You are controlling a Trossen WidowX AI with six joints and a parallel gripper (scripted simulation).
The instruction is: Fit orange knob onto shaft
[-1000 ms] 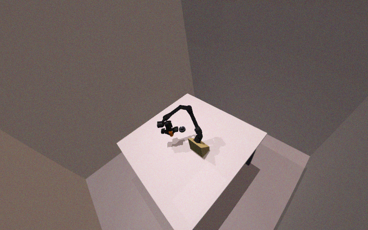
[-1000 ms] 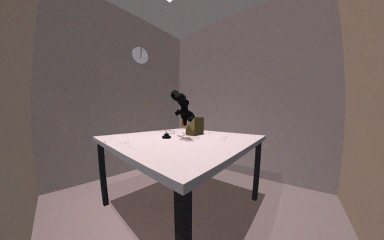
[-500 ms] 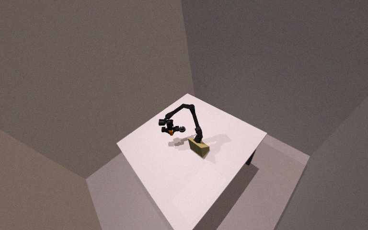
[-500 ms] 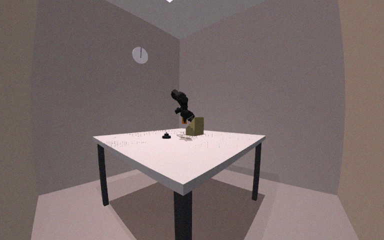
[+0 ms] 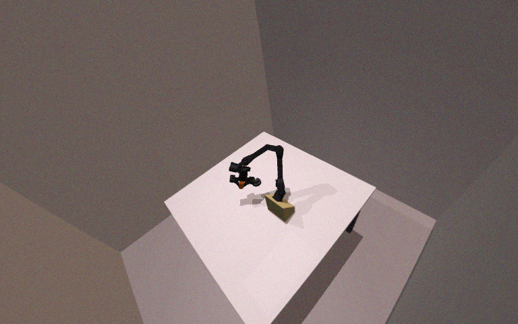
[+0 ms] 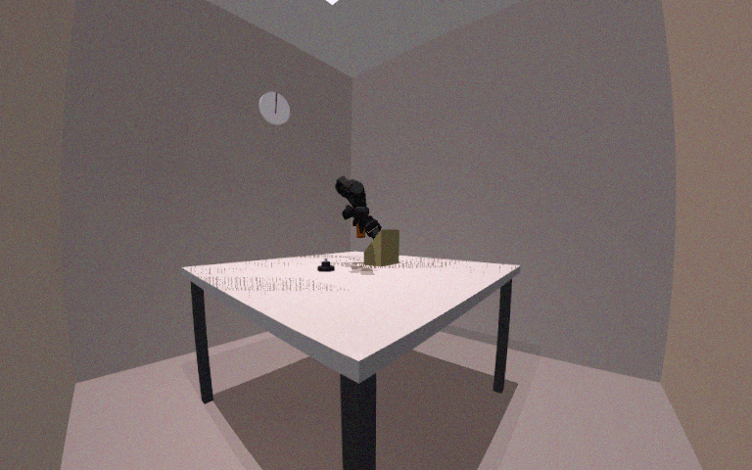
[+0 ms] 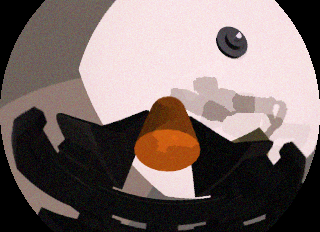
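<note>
Now: the orange knob 30 mm above my gripper tip, 10 mm to the right of it and 10 mm behind it. The rest, counted from my gripper tip: round pedestal (170 mm to the right, 150 mm below, 80 mm ahead).
</note>
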